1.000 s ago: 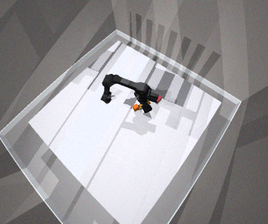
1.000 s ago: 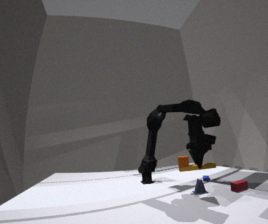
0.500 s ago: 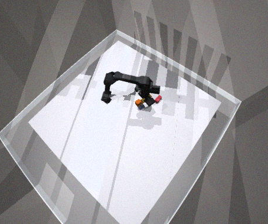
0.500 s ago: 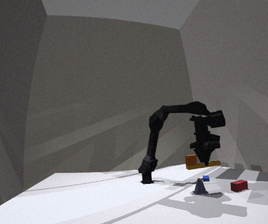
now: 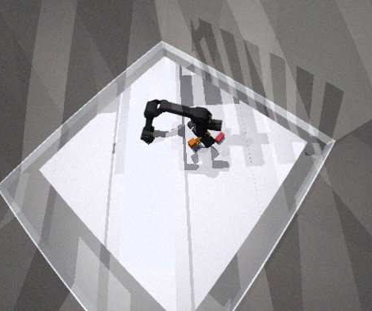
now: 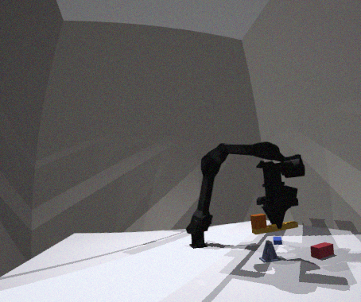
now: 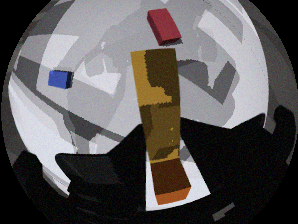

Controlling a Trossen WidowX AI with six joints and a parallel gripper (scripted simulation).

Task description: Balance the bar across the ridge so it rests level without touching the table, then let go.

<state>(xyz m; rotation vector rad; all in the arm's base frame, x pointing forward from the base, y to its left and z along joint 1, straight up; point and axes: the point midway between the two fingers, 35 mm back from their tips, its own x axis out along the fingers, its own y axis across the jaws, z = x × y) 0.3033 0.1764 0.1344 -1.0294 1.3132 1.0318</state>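
The red block lies 70 mm ahead of my gripper tip, 120 mm to the left of it and 80 mm below it. From my gripper tip the other things lie so: blue block (160 mm behind, 130 mm to the left, 90 mm below).
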